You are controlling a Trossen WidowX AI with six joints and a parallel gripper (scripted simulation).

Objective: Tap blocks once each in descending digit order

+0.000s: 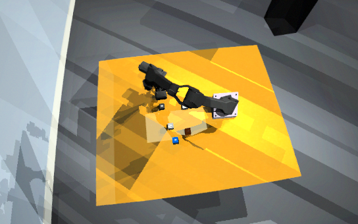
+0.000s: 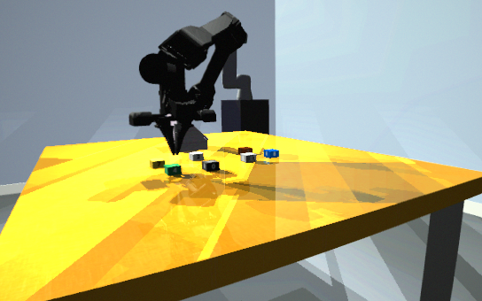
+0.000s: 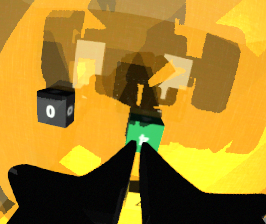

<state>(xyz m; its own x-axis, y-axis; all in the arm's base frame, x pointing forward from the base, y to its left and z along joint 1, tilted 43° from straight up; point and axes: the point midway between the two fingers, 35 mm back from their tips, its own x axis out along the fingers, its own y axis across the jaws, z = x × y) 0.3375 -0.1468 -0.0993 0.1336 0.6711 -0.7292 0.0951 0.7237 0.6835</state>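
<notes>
Right now my gripper tip is 10 mm past the green block, 10 mm to the left of it and 30 mm above it. The rest, counted from my gripper tip: yellow block: 100 mm behind, 10 mm to the right, 30 mm below; white block: 120 mm behind, 110 mm to the left, 30 mm below; black block: 10 mm ahead, 80 mm to the left, 30 mm below.
</notes>
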